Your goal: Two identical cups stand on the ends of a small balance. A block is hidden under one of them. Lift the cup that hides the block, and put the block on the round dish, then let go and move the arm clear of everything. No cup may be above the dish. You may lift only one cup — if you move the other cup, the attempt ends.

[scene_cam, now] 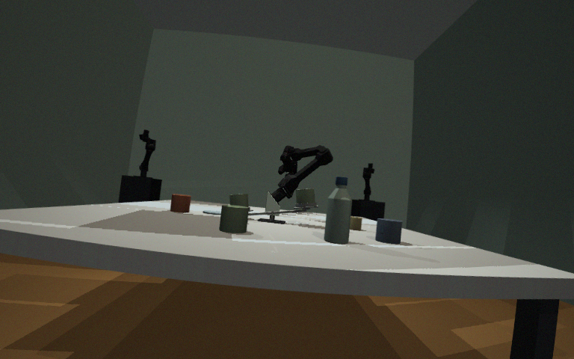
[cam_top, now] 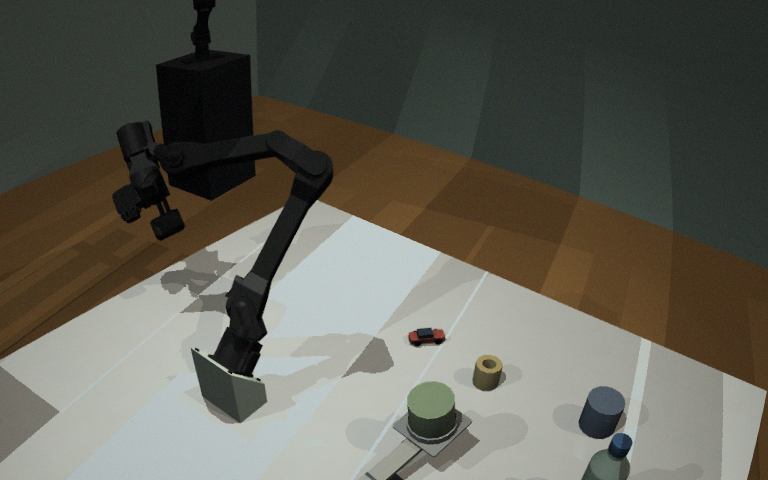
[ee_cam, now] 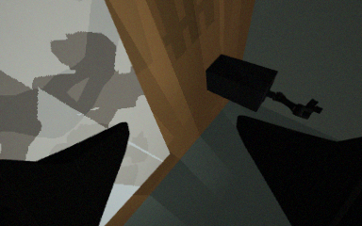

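Right now the teal block is 62 cm ahead of my gripper tip, 34 cm to the right of it and 18 cm below it. Round my gripper tip: dark blue cylinder: 94 cm ahead, 9 cm to the left, 18 cm below; then pale blue round dish: 54 cm ahead, 44 cm to the right, 21 cm below; then red-brown cylinder: 59 cm ahead, 55 cm to the right, 18 cm below.
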